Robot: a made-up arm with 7 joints.
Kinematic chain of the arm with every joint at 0, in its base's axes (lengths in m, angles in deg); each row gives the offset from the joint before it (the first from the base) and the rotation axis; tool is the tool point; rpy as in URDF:
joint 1: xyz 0 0 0.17 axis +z
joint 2: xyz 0 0 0 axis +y
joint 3: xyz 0 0 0.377 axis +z
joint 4: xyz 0.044 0 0 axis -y
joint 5: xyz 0.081 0 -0.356 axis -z
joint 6: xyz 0 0 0 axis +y
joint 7: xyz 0.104 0 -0.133 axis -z
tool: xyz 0 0 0 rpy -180 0 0
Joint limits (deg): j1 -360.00..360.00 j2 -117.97..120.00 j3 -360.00..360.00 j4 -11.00..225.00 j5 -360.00..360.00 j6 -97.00..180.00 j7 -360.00..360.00
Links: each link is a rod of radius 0.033 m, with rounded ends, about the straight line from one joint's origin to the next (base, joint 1, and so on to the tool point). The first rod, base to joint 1, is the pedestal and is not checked.
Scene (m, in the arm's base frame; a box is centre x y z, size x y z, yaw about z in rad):
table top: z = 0
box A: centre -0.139 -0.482 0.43 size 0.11 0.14 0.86 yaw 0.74
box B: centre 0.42 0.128 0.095 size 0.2 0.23 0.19 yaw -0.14
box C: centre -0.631 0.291 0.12 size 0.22 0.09 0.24 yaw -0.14
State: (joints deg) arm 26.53 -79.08 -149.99 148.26 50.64 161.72 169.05
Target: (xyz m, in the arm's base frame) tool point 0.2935 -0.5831 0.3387
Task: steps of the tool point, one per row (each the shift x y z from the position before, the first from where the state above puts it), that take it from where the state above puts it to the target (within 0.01 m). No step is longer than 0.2 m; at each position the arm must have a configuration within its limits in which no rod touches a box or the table.
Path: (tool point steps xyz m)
1: 0.0197 0.0186 0.1734
2: 0.0584 0.0446 0.1563
3: 0.0902 0.0664 0.1273
4: 0.1121 0.0823 0.0896
5: 0.1232 0.0916 0.0476
6: 0.1232 0.0944 0.0054
7: 0.1134 0.0908 -0.0331
8: -0.0611 -0.0629 0.0450
9: -0.0185 -0.0935 0.0194
10: 0.0383 -0.0996 -0.0091
11: 0.0956 -0.0744 -0.0384
12: 0.0194 -0.1371 -0.1075
13: 0.0204 -0.1039 -0.1436
14: 0.0170 -0.0612 -0.1691

